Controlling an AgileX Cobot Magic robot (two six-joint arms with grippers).
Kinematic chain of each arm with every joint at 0, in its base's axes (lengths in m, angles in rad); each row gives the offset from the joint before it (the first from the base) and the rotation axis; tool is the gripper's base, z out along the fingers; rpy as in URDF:
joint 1: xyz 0 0 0.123 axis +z
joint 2: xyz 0 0 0 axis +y
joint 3: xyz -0.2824 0 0.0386 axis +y
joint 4: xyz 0.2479 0 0.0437 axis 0.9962 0 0.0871
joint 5: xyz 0 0 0 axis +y
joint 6: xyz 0.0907 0 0.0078 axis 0.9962 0 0.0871
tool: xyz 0 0 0 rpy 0 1.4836 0
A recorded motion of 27 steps. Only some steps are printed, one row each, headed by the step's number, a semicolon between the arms.
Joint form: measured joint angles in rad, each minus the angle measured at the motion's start. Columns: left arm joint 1, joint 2, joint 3, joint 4, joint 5, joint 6; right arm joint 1, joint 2, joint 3, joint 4, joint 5, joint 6.
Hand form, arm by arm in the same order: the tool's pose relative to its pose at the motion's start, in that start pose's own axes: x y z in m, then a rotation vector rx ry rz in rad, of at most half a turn. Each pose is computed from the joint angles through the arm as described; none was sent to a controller.
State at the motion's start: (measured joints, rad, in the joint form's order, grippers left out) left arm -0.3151 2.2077 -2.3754 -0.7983 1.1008 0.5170; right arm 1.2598 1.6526 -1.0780 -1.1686 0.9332 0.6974
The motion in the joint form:
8: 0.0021 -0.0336 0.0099 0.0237 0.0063 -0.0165; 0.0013 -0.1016 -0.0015 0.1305 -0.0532 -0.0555
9: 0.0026 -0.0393 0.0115 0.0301 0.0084 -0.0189; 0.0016 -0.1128 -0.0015 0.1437 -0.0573 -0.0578
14: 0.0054 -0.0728 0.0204 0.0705 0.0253 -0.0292; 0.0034 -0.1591 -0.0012 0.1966 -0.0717 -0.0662
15: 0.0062 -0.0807 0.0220 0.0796 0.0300 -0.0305; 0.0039 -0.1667 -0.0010 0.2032 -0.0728 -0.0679
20: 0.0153 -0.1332 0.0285 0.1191 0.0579 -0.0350; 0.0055 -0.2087 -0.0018 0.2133 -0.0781 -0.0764
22: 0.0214 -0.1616 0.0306 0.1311 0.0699 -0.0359; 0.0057 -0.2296 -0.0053 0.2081 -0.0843 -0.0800
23: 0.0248 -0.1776 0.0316 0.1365 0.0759 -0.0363; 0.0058 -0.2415 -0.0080 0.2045 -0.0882 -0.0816
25: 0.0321 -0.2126 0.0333 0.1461 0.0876 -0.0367; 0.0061 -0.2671 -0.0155 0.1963 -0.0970 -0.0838
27: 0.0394 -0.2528 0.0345 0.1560 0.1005 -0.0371; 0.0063 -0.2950 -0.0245 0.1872 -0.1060 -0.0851
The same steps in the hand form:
8: -0.0047 -0.0067 -0.0119 -0.0187 -0.0032 0.0081; 0.0013 -0.0163 -0.0245 -0.0983 -0.0504 0.0967
9: -0.0053 -0.0076 -0.0140 -0.0234 -0.0019 0.0109; 0.0017 -0.0182 -0.0273 -0.1076 -0.0559 0.1101
14: -0.0082 -0.0134 -0.0263 -0.0518 0.0100 0.0317; 0.0034 -0.0258 -0.0388 -0.1445 -0.0786 0.1646
15: -0.0089 -0.0148 -0.0294 -0.0582 0.0128 0.0376; 0.0038 -0.0272 -0.0407 -0.1487 -0.0824 0.1716
20: -0.0148 -0.0250 -0.0514 -0.0898 0.0154 0.0718; 0.0051 -0.0369 -0.0511 -0.1528 -0.1151 0.1975
22: -0.0183 -0.0310 -0.0638 -0.1024 0.0088 0.0879; 0.0048 -0.0429 -0.0565 -0.1487 -0.1406 0.2076
23: -0.0202 -0.0346 -0.0708 -0.1089 0.0037 0.0966; 0.0046 -0.0466 -0.0598 -0.1458 -0.1562 0.2138
25: -0.0243 -0.0427 -0.0861 -0.1221 -0.0098 0.1157; 0.0039 -0.0547 -0.0670 -0.1392 -0.1914 0.2293
27: -0.0286 -0.0530 -0.1035 -0.1363 -0.0265 0.1381; 0.0035 -0.0638 -0.0752 -0.1310 -0.2297 0.2477

